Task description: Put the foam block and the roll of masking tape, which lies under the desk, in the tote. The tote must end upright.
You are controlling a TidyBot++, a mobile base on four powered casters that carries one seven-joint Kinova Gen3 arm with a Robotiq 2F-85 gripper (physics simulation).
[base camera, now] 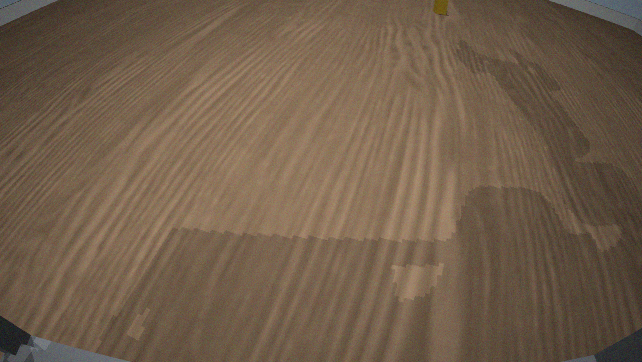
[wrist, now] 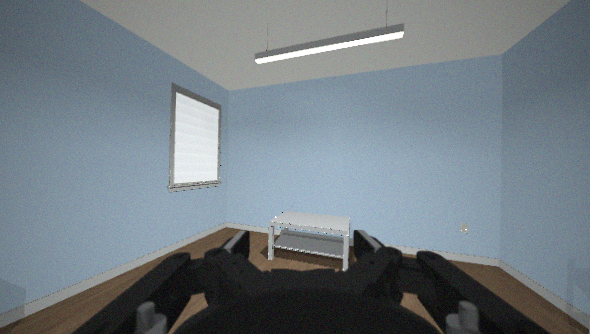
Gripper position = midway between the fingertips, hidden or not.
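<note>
My own gripper (wrist: 301, 242) is here in what I see. There is a window (wrist: 195, 122) as well.
</note>
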